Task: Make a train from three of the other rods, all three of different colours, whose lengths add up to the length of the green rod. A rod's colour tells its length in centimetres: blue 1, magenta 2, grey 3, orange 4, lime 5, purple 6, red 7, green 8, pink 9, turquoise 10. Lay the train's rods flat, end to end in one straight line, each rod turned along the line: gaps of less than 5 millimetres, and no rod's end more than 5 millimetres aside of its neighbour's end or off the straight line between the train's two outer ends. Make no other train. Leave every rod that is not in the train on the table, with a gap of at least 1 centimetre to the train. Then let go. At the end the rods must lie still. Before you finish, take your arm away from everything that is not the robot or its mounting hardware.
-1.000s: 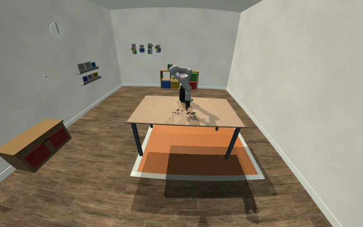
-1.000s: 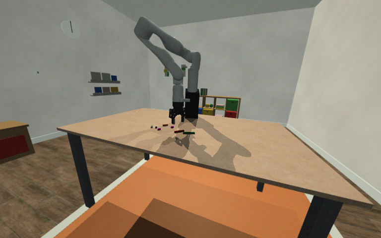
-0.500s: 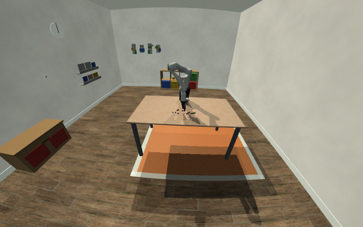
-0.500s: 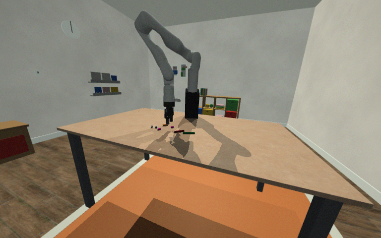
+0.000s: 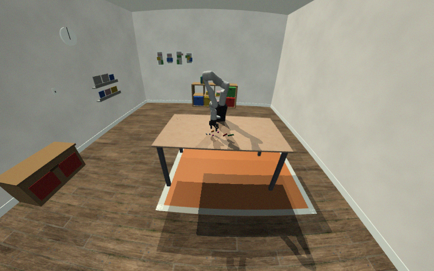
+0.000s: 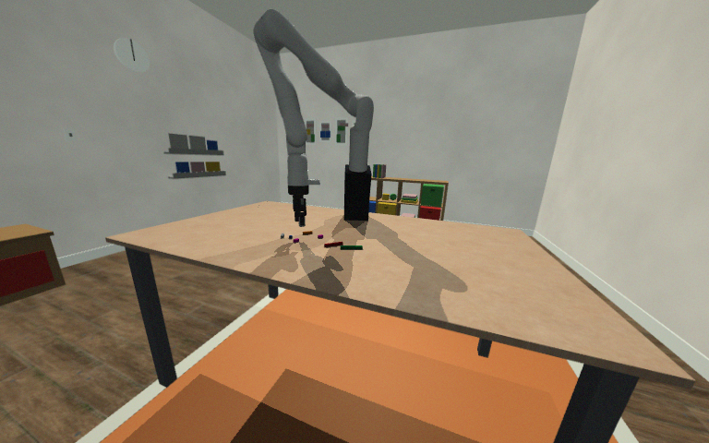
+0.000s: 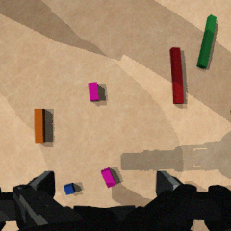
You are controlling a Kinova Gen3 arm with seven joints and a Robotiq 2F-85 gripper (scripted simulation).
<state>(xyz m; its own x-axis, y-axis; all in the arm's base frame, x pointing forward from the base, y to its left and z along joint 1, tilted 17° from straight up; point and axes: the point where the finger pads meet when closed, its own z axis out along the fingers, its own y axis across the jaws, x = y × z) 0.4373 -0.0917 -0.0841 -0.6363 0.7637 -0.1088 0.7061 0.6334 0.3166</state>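
Now: the blue rod 70 mm below my hand, 50 mm to the right of it and 10 mm behind it. From my hand the other things lie so: grey rod (90 mm to the right, 70 mm below, 10 mm behind); red rod (140 mm to the left, 70 mm below); orange rod (80 mm behind, 70 mm below, 20 mm to the right).
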